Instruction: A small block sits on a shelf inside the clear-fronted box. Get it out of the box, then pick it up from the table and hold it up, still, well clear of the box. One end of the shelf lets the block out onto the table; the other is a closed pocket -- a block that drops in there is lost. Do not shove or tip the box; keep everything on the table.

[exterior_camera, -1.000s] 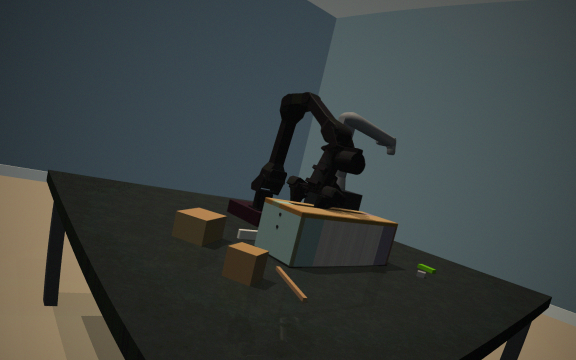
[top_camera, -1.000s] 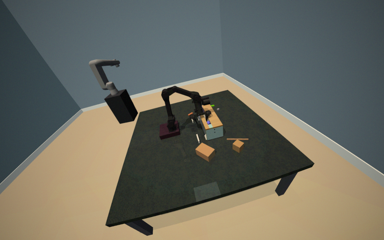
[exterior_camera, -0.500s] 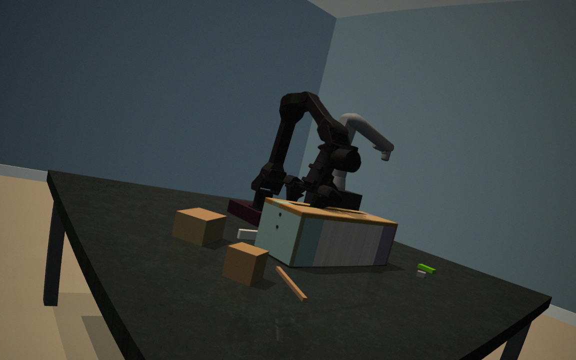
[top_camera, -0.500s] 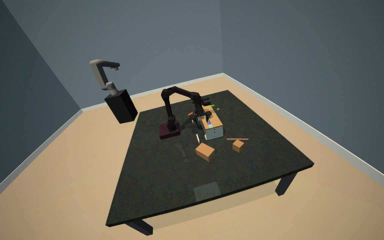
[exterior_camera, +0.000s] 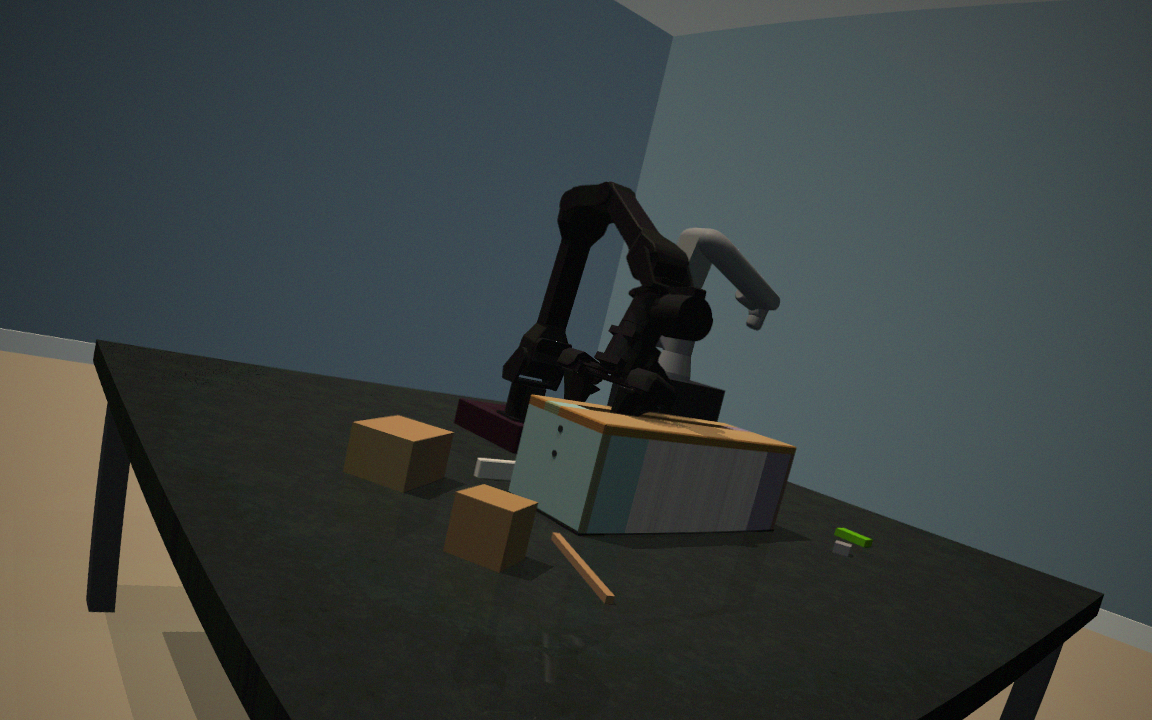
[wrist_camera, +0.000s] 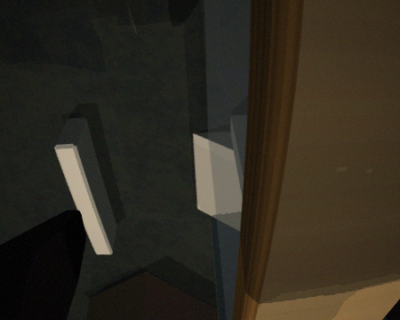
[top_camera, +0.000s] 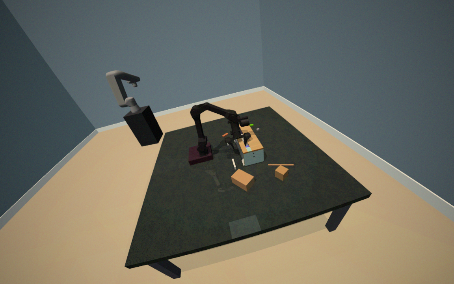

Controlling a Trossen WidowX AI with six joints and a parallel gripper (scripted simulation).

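My gripper tip is 60 mm short of the small block and 20 mm to the left of it. From my gripper tip the other things lie so: thin wooden stick 250 mm ahead, 150 mm to the right, 80 mm below; box 90 mm to the left, 30 mm below, 30 mm ahead; small grey cube 340 mm to the left, 220 mm ahead, 80 mm below.
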